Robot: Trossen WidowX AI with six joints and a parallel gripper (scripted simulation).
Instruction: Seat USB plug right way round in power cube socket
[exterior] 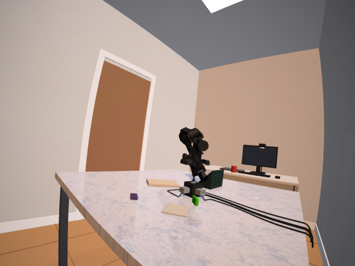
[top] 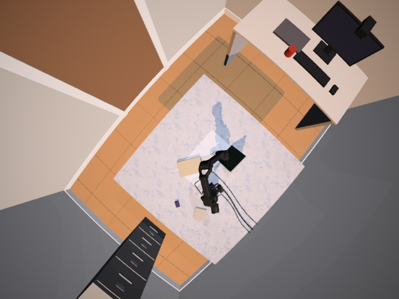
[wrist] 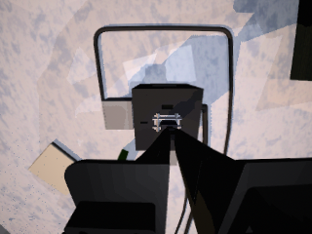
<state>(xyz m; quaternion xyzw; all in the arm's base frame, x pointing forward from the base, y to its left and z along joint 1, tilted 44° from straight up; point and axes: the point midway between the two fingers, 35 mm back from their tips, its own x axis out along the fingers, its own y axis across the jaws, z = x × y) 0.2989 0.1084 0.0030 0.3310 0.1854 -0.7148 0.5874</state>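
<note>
The dark USB plug is 2 cm below my gripper tip. Also, from my gripper tip: metal-rimmed socket 4 cm below; then purple block 31 cm ahead, 13 cm to the right, 10 cm below; then green block 11 cm ahead, 9 cm to the left, 9 cm below.
</note>
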